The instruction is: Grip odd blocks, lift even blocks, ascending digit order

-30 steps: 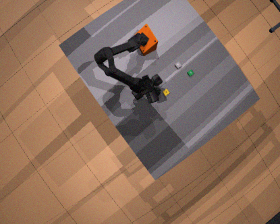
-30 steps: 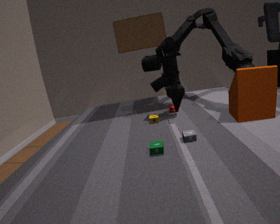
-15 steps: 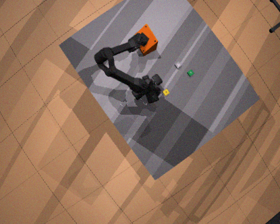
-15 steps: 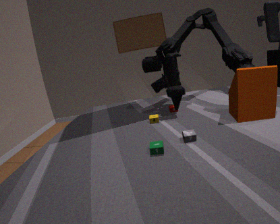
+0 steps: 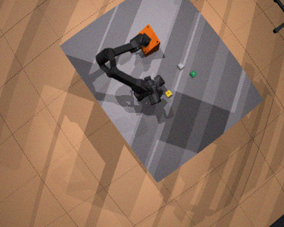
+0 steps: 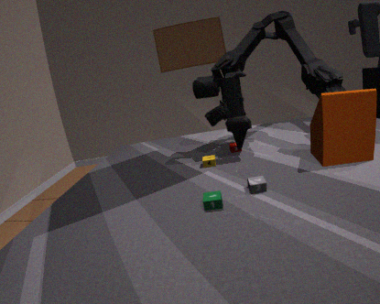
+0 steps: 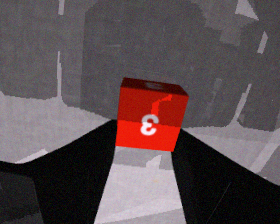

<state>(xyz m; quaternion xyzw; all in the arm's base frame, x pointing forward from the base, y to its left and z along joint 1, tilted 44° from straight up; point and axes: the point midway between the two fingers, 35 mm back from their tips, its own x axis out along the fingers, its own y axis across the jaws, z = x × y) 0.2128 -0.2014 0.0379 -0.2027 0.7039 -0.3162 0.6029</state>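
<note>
My gripper tip is 1 cm short of the red block. Round my gripper tip: grey block 25 cm to the left, 2 cm ahead; yellow block 10 cm ahead, 8 cm to the left; green block 28 cm to the left, 11 cm ahead.
</note>
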